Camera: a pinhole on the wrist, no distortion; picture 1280 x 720 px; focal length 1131.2 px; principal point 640.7 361.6 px. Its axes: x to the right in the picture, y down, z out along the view. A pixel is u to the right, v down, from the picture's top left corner.
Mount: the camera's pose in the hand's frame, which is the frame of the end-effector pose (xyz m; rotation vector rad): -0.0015 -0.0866 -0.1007 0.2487 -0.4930 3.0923
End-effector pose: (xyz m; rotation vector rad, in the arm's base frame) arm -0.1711 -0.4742 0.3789 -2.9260 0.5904 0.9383
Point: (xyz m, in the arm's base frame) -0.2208 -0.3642 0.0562
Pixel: 524.0 86.0
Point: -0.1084 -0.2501 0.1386
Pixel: 459.1 585.2
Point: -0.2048 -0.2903 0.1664
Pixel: 710.2 328.9
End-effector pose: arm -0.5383 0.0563 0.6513 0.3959 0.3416 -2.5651
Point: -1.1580 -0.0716 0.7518
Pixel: outside the picture
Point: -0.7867 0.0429 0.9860
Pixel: 590.2 212.2
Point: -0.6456 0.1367 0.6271
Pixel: 39.5 442.3
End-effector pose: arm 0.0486 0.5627 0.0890 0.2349 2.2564 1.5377
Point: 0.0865 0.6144 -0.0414
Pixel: 736.9 93.6
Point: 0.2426 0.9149 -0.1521
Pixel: 815.4 28.3
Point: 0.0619 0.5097 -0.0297
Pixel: 839.6 484.4
